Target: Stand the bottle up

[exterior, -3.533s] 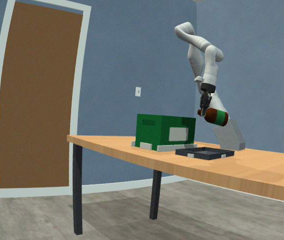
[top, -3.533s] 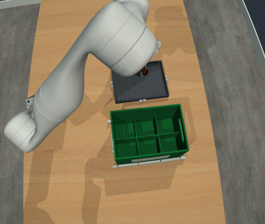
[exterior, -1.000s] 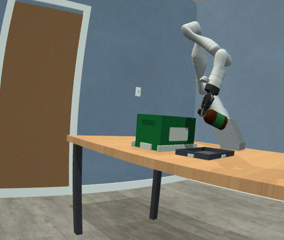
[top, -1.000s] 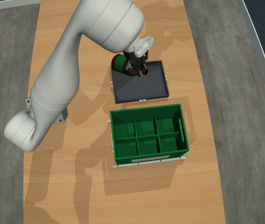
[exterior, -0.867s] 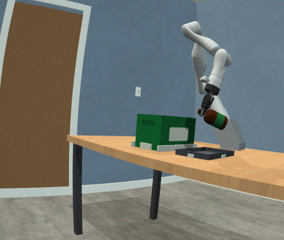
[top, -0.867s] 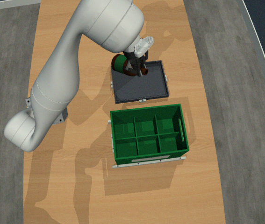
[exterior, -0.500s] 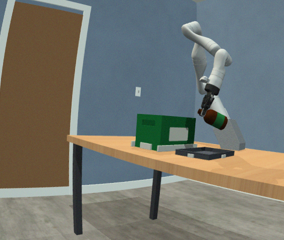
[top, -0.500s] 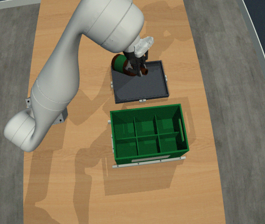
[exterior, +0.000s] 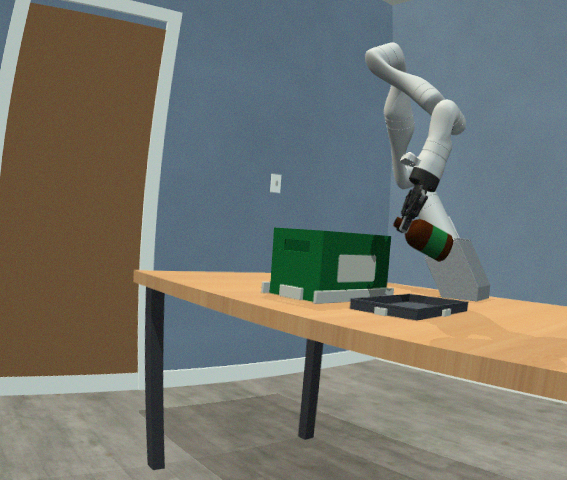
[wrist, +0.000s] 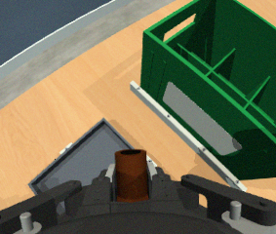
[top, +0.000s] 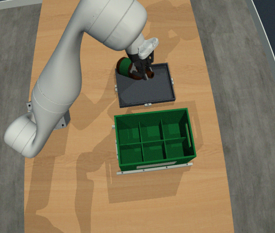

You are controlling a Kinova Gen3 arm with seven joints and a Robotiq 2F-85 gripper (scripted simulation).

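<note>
Right now the brown bottle is 4 cm behind my hand, 3 cm to the left of it and 2 cm below it. Round my hand: green crate: 23 cm to the right, 12 cm below, 3 cm ahead; then dark grey tray: 19 cm below, 5 cm to the left.
</note>
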